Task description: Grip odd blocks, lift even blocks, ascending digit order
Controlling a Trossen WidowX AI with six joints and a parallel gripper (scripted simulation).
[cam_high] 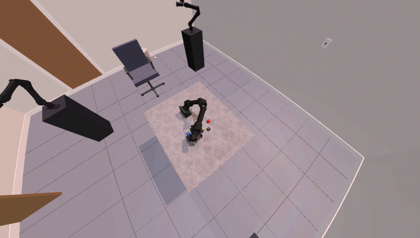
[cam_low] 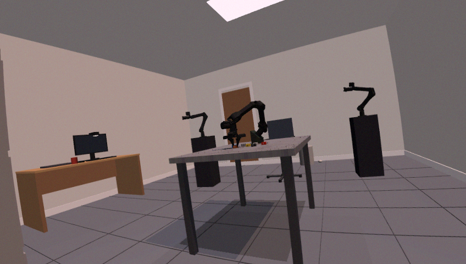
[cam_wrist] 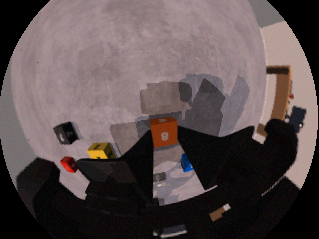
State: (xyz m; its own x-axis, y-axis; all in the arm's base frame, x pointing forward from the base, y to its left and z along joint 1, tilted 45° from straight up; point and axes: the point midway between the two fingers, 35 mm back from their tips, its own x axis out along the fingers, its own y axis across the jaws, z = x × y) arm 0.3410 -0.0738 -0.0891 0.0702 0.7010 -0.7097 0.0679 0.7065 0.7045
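The orange block lies right at my gripper tip. From my gripper tip the other things lie so: yellow block: 2 cm behind, 10 cm to the left; blue block: 8 cm behind, 4 cm to the right; dark grey block: 3 cm ahead, 16 cm to the left.
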